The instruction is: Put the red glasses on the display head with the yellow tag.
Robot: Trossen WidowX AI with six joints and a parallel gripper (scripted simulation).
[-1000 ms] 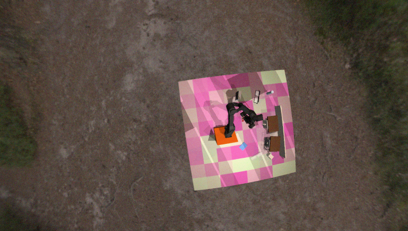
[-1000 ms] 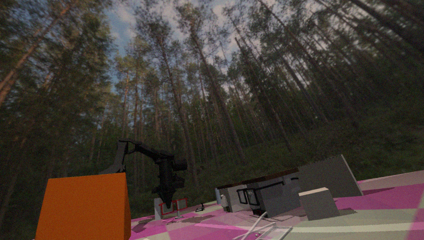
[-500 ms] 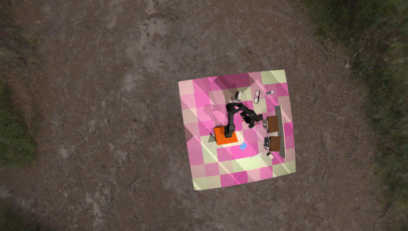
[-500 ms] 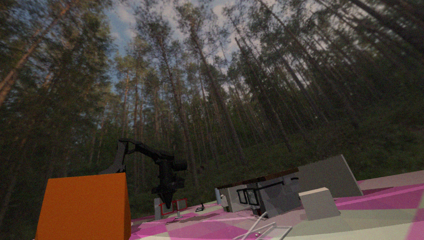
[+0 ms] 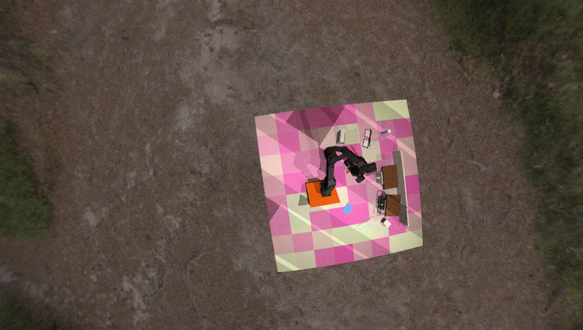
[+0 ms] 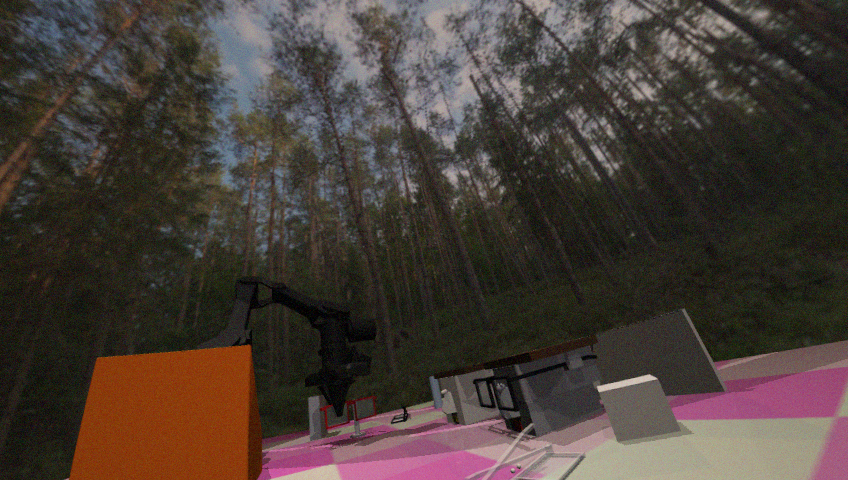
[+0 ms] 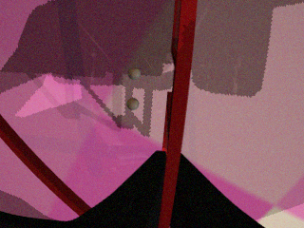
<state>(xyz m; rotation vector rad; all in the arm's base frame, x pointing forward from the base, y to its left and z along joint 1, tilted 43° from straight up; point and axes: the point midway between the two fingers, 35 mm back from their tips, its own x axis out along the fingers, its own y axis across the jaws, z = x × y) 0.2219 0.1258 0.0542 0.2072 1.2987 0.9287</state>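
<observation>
Now: the round post 50 mm ahead of my gripper tip, 110 mm to the left of it and 40 mm below it. From my gripper tip the other things lie so: white block 270 mm ahead, 470 mm to the right, 40 mm below; then blue block 40 mm behind, 310 mm to the right, 60 mm below; then grey block 40 mm behind, 260 mm to the left, 10 mm below.
</observation>
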